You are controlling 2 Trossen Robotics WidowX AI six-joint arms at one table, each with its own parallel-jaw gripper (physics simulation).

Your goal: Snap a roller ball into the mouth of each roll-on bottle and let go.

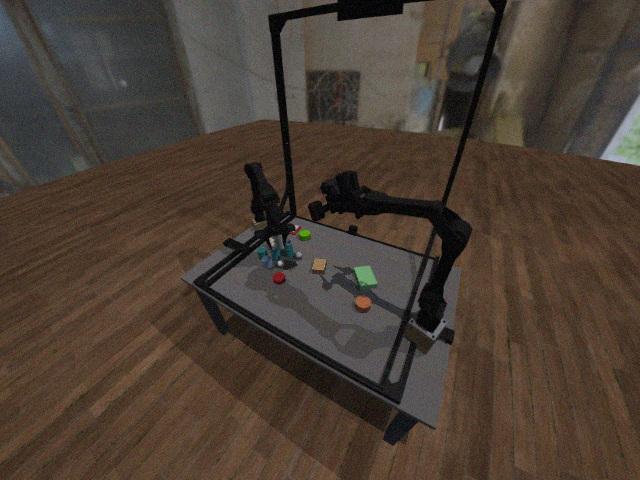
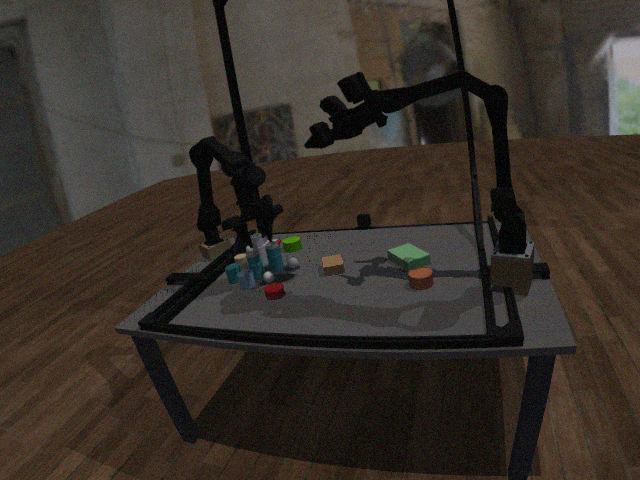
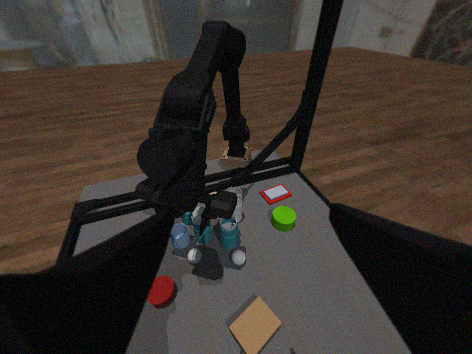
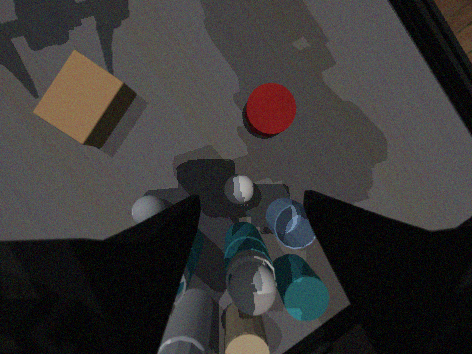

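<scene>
A teal bottle stands upright with a grey-white ball at its mouth; how deep the ball sits is unclear. A second teal bottle stands beside it, its mouth ring visible and open. Two loose balls lie on the table: one ball and another ball. My right gripper is open and empty, low over the bottles. My left gripper is open and empty, high above the table.
Close around the bottles stand a clear cylinder, a tan cylinder, a teal cylinder and a blue cup. A red disc, tan block, lime disc, green block and orange cylinder lie farther off.
</scene>
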